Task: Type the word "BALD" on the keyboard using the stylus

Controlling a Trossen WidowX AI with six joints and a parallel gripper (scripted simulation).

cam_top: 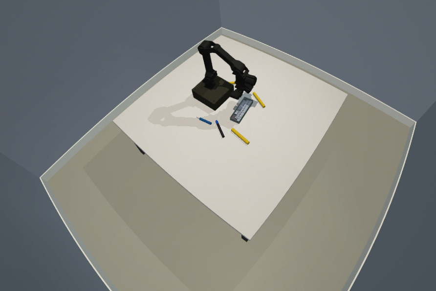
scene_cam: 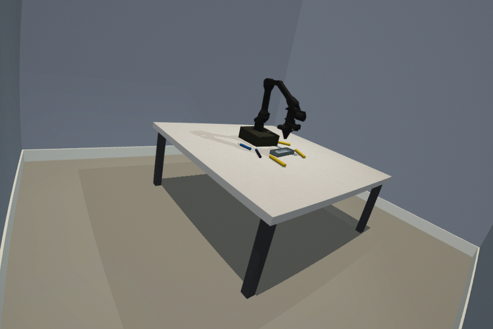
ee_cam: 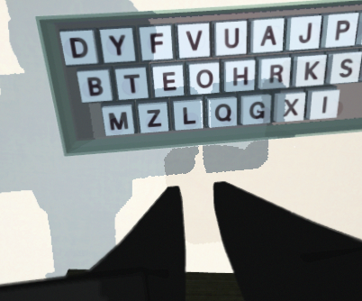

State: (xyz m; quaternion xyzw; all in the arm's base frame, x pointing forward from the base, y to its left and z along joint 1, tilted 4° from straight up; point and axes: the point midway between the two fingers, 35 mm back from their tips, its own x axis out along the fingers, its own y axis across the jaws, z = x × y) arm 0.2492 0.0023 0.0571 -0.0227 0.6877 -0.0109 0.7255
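The blue stylus is 180 mm behind my gripper tip, 240 mm to the right of it and 90 mm below it. From my gripper tip the other things lie so: grey stylus tip (210 mm behind, 240 mm to the right, 90 mm below); yellow stick (120 mm ahead, 230 mm to the right, 80 mm below).
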